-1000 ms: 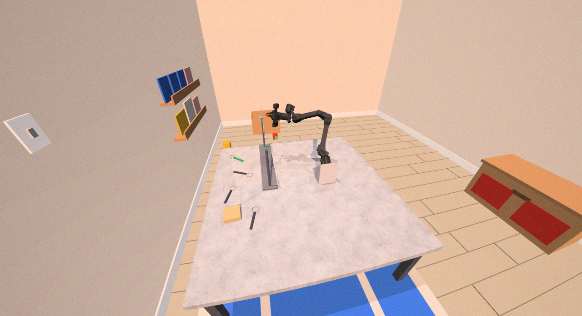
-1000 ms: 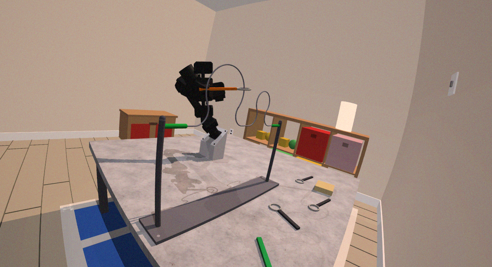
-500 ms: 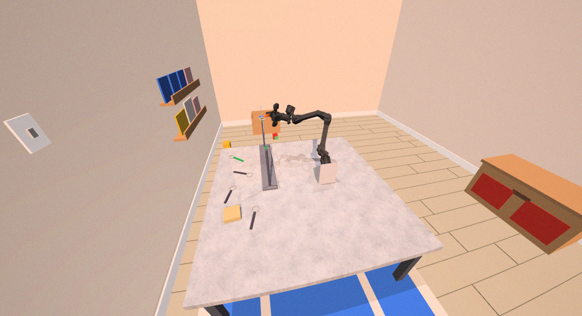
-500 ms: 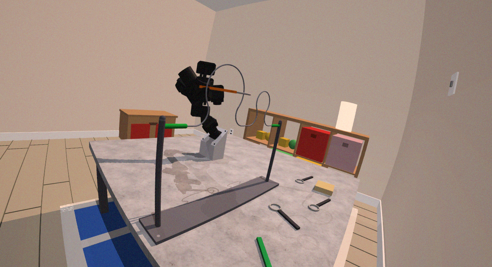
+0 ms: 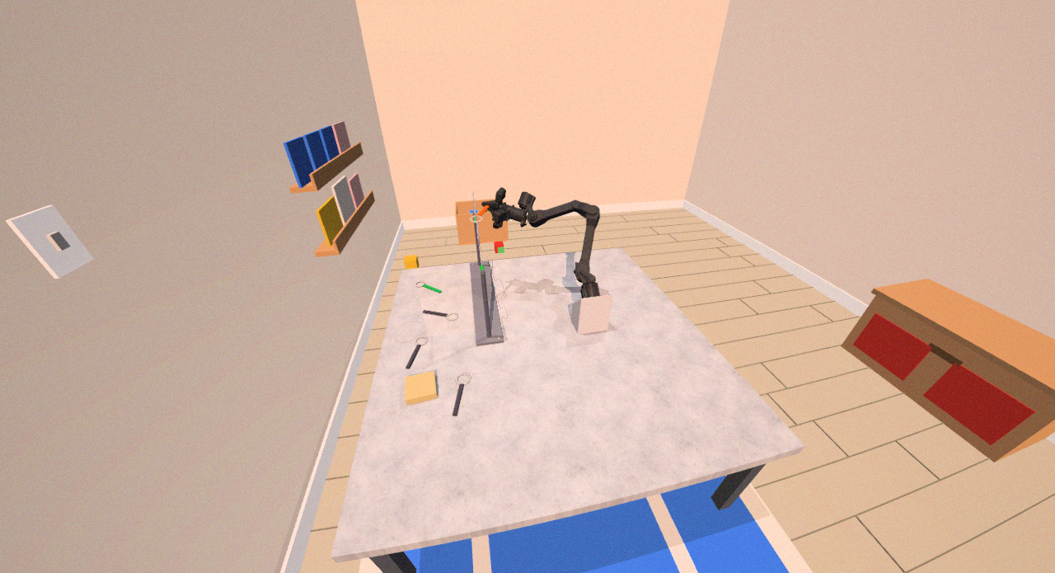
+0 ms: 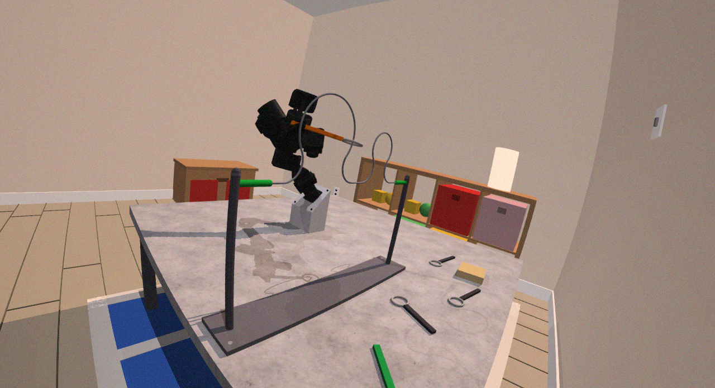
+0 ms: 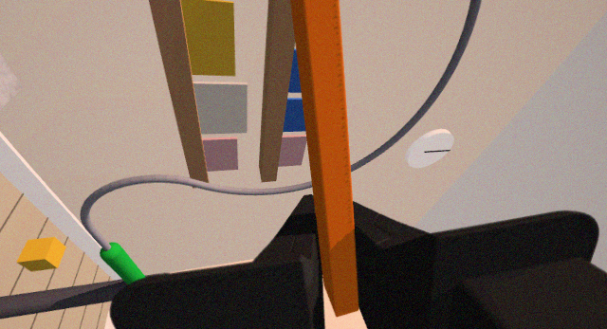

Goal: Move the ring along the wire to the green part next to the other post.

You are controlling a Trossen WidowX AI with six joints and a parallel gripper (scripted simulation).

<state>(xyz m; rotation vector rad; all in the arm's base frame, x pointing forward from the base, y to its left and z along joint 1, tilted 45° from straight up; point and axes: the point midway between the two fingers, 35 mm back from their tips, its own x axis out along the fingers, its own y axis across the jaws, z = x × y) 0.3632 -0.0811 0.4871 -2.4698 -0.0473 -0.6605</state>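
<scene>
The ring with orange handle is 9 cm to the left of my gripper tip, 2 cm below it and 1 cm ahead of it. The rest, counted from my gripper tip: green-handled ring 41 cm below, 32 cm ahead, 1 cm to the left; then tan block 65 cm to the left, 40 cm below, 25 cm ahead.
</scene>
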